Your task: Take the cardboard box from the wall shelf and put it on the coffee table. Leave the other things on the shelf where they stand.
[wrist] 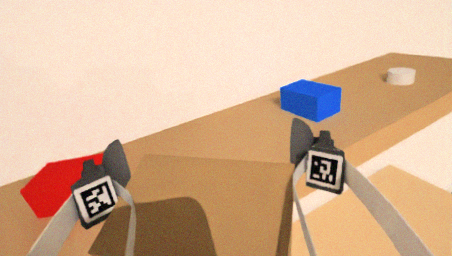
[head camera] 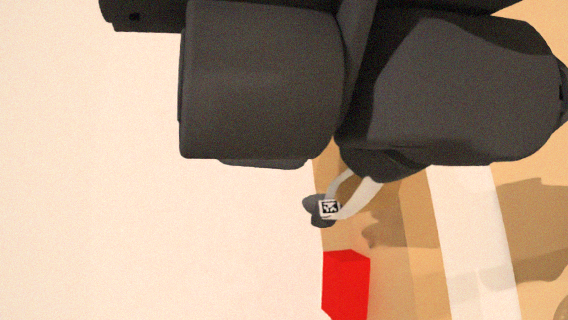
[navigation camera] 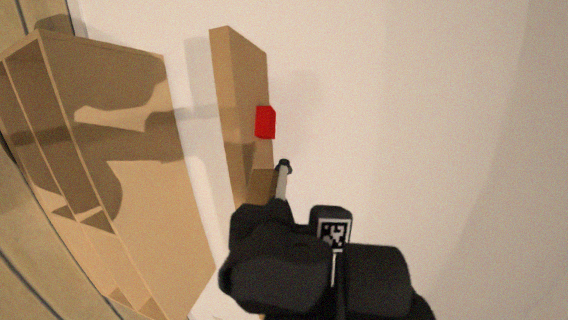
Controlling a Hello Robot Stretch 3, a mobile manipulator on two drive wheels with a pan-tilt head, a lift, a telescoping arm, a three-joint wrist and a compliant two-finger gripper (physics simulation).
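Places are measured from the robot's base along level axes (x left, y up, z ahead), in centimetres.
Where they show: gripper, between the fingertips: [wrist: 210, 149].
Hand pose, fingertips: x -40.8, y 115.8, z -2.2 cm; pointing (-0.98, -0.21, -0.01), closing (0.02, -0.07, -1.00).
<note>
Things, the pixels of their centre, and the offset from my fingertips. Level surfaces: height alone.
- cardboard box, middle of its body: [wrist: 208, 228] [head camera: 364, 149] [navigation camera: 266, 195] dx +5.8, dy -1.5, dz +0.9 cm
- wooden wall shelf, height of its surface: dy -10.8 cm
- red block, middle of its body: [head camera: 344, 285] [wrist: 75, 183] [navigation camera: 265, 123] dx -12.3, dy -8.5, dz +19.2 cm
- blue block, middle of its body: [wrist: 309, 99] dx -24.8, dy -8.5, dz -19.0 cm
- small white cylinder, middle of its body: [wrist: 400, 76] dx -29.8, dy -9.6, dz -41.9 cm
- large tan surface, height of its surface: dy -54.7 cm
My gripper [wrist: 210, 149] [head camera: 317, 211] [navigation camera: 283, 168] is shut on the cardboard box [wrist: 214, 197] [navigation camera: 259, 187], a plain brown box held between both fingers. In the wrist view the box sits just in front of the wooden wall shelf [wrist: 228, 130] [navigation camera: 236, 79] [head camera: 389, 278]. In the head view my dark wrist and arm hide most of the box. The coffee table is not identifiable in any view.
A red block [wrist: 52, 190] [head camera: 344, 282] [navigation camera: 265, 122] stands on the shelf to the left of the gripper. A blue block [wrist: 310, 99] and a small white cylinder [wrist: 400, 76] stand on it to the right. A large tan surface [navigation camera: 146, 213] lies below the shelf.
</note>
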